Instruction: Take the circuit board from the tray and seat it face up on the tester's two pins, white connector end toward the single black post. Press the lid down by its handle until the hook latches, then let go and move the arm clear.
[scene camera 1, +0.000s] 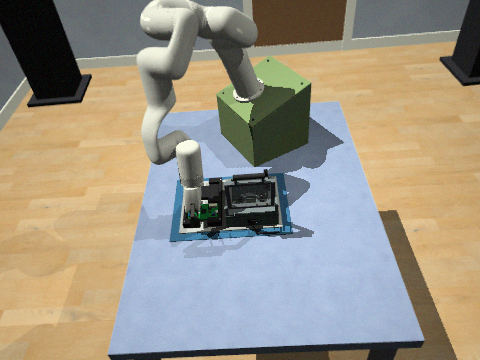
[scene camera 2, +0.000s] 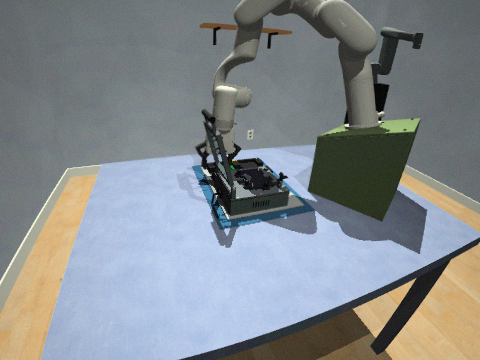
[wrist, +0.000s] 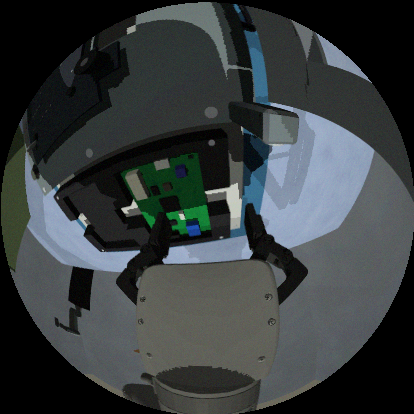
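Where they show: gripper, fingertip midpoint: (scene camera 1: 196, 217) (wrist: 205, 216); arm's base, link origin: (scene camera 1: 249, 90) (scene camera 2: 362, 126).
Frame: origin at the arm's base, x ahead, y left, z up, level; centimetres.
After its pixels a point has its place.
The green circuit board (scene camera 1: 209, 212) @[x 43.0, y -18.3, z -20.6 cm] (scene camera 2: 232, 167) @[x 39.0, y -22.3, z -20.8 cm] (wrist: 180, 192) @[x 43.6, y -19.3, z -20.8 cm] lies face up in the black tray (scene camera 1: 212, 192) @[x 32.9, y -17.2, z -20.9 cm] (wrist: 112, 220) @[x 33.6, y -21.1, z -20.9 cm]. Its pale connector (wrist: 136, 184) @[x 40.2, y -16.7, z -20.0 cm] is at the edge facing left in the wrist view. My gripper (scene camera 1: 192, 216) @[x 45.3, y -22.8, z -20.3 cm] (scene camera 2: 218, 161) @[x 45.3, y -22.8, z -20.3 cm] (wrist: 205, 216) @[x 45.3, y -22.8, z -20.3 cm] is open and empty, pointing down low over the outer end of the tray. In the wrist view, one finger overlaps the board and the other is beyond the tray's edge. The tester (scene camera 1: 250, 219) @[x 49.8, y -4.5, z -18.6 cm] (scene camera 2: 260, 203) @[x 40.9, y 5.3, z -19.6 cm] (wrist: 167, 100) @[x 45.2, y -11.0, z -16.7 cm] stands beside the tray. Its lid (scene camera 2: 218, 150) @[x 52.0, y 0.4, z -4.1 cm] is raised, with the handle (scene camera 1: 250, 176) @[x 54.0, y -3.6, z 4.5 cm] (scene camera 2: 208, 116) @[x 54.1, y -1.2, z 4.5 cm] on top. The pins and the post are too dark to tell.
The blue base plate (scene camera 1: 175, 220) @[x 43.5, y -30.5, z -22.5 cm] (scene camera 2: 222, 223) @[x 52.9, y 6.9, z -22.5 cm] (wrist: 257, 185) @[x 52.1, y -21.8, z -22.5 cm] lies under the tray and tester on the light blue table (scene camera 1: 250, 290) @[x 73.7, y -6.7, z -22.8 cm] (scene camera 2: 150, 260) @[x 72.7, y 14.6, z -22.7 cm]. The raised lid stands close to my gripper's side. The green pedestal (scene camera 1: 270, 130) @[x 15.8, y 6.4, z -8.2 cm] (scene camera 2: 362, 170) @[x 12.2, y 13.7, z -9.1 cm] stands behind the fixture.
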